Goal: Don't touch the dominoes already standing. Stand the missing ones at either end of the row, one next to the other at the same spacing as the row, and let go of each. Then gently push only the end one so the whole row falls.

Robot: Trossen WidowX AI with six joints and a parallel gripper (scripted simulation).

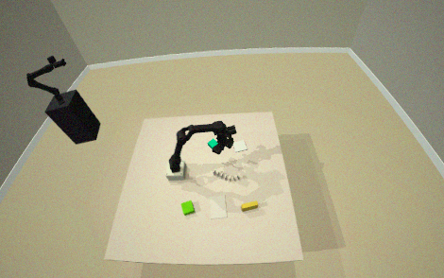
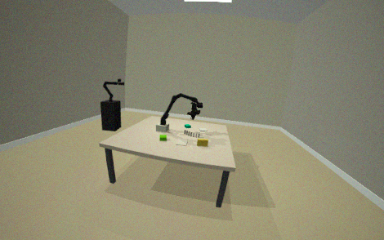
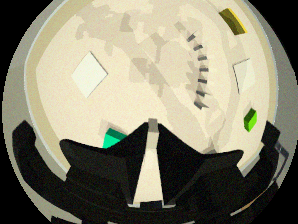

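My gripper tip is 16 cm short of the white tile, 12 cm to the right of it and 16 cm above it. The rest, counted from my gripper tip: white pad: 12 cm behind, 36 cm to the right, 16 cm below; then yellow block: 9 cm ahead, 42 cm to the right, 13 cm below; then teal block: 6 cm behind, 18 cm to the left, 15 cm below.
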